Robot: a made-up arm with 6 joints.
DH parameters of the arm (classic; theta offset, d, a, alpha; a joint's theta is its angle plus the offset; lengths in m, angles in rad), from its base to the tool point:
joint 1: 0 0.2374 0 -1.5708
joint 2: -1.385 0 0.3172 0
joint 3: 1.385 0 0.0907 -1.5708
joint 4: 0 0.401 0 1.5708
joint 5: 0 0 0.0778 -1.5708
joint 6: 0 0.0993 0 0
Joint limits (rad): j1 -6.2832..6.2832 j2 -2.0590..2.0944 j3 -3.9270..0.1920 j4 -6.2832..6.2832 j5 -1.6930..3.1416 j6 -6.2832..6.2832
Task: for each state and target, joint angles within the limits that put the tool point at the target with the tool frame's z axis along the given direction. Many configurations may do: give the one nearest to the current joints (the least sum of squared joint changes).
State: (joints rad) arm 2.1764 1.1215 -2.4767 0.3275 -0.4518 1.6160
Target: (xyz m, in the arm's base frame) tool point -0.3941 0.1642 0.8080 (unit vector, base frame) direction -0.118 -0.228 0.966
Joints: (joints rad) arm 2.6412 0.9751 -3.3600 -0.3671 -0.7972 1.6160
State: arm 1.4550 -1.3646 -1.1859 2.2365 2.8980 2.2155
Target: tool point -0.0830 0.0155 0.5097 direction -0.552 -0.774 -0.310
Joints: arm 0.9535 -1.4147 -0.4710 1.3840 3.1395 2.2155
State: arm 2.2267 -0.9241 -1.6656 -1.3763 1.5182 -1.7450
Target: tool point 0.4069 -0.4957 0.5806 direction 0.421 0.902 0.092
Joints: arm 2.0987 -1.6600 -2.2067 -1.0352 1.8833 -1.7450
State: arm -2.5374 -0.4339 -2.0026 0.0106 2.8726 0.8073
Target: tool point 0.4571 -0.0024 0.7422 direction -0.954 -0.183 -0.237
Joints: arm -3.0910 -1.1444 -2.6257 0.2076 2.4301 0.8073
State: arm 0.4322 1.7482 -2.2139 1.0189 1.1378 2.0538
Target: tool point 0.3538 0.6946 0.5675 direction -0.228 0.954 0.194
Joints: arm 1.0945 1.1316 -3.0203 1.4960 0.6970 2.0538
